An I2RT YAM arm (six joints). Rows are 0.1 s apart.
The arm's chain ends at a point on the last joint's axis. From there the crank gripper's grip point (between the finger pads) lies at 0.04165 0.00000 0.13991 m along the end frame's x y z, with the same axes.
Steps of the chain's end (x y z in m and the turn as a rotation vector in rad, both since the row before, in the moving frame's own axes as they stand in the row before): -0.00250, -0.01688, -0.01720, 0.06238, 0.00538, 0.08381; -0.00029, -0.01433, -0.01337, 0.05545, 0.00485, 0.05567; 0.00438, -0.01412, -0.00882, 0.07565, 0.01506, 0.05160; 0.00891, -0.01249, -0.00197, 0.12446, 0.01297, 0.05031; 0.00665, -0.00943, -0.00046, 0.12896, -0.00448, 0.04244; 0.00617, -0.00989, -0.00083, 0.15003, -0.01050, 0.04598; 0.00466, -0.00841, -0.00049, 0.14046, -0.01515, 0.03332; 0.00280, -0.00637, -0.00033, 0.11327, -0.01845, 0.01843; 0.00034, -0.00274, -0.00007, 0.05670, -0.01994, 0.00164; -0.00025, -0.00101, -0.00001, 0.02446, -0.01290, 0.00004; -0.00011, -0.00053, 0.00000, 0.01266, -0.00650, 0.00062
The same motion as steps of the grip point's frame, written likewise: -0.00153, -0.02207, -0.01759, 0.06238, 0.00538, 0.08381; 0.00054, -0.01974, -0.01372, 0.05545, 0.00485, 0.05567; 0.00670, -0.02246, -0.00978, 0.07565, 0.01506, 0.05160; 0.01110, -0.02768, -0.00347, 0.12446, 0.01297, 0.05031; 0.00637, -0.02568, -0.00132, 0.12896, -0.00448, 0.04244; 0.00514, -0.02895, -0.00183, 0.15003, -0.01050, 0.04598; 0.00285, -0.02669, -0.00116, 0.14046, -0.01515, 0.03332; 0.00036, -0.02148, -0.00044, 0.11327, -0.01845, 0.01843; -0.00245, -0.01063, 0.00051, 0.05670, -0.01994, 0.00164; -0.00206, -0.00444, 0.00047, 0.02446, -0.01290, 0.00004; -0.00102, -0.00228, 0.00026, 0.01266, -0.00650, 0.00062
